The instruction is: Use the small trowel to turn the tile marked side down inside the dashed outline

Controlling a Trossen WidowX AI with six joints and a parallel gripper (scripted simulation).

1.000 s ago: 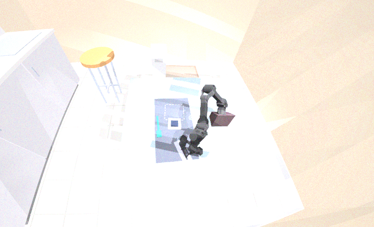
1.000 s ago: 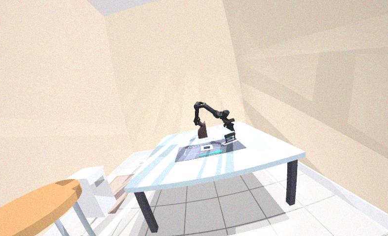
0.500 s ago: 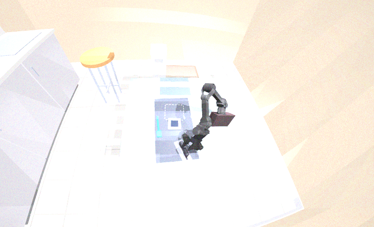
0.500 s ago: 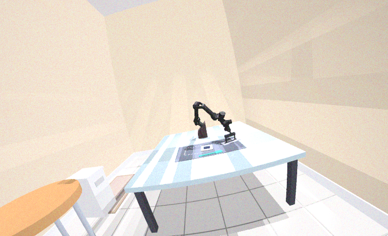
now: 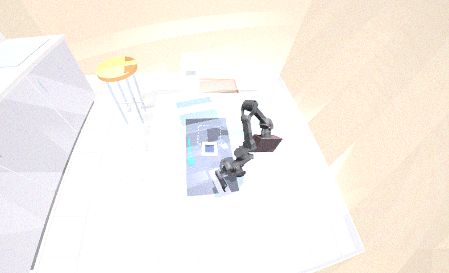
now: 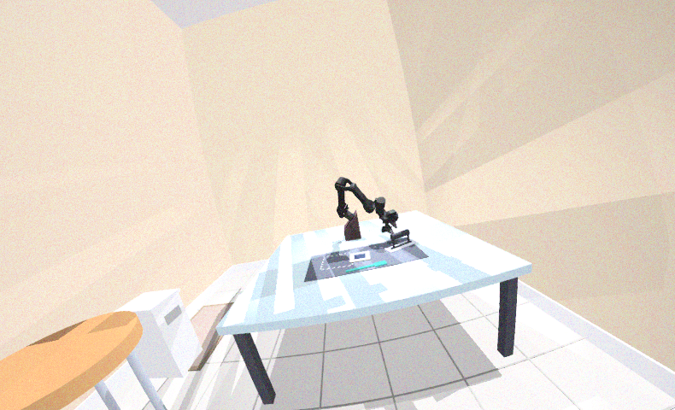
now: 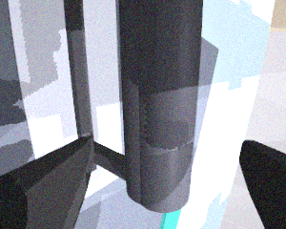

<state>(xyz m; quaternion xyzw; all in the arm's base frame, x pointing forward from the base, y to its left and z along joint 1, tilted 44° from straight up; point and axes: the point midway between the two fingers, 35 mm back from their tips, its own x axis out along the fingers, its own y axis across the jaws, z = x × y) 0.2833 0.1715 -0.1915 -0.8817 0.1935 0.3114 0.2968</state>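
Right now the white tile is 9 cm ahead of my gripper tip, 23 cm to the right of it and 8 cm below it. Also, from my gripper tip: grey mat 9 cm ahead, 21 cm to the right, 11 cm below; then teal trowel 23 cm ahead, 17 cm to the right, 9 cm below.
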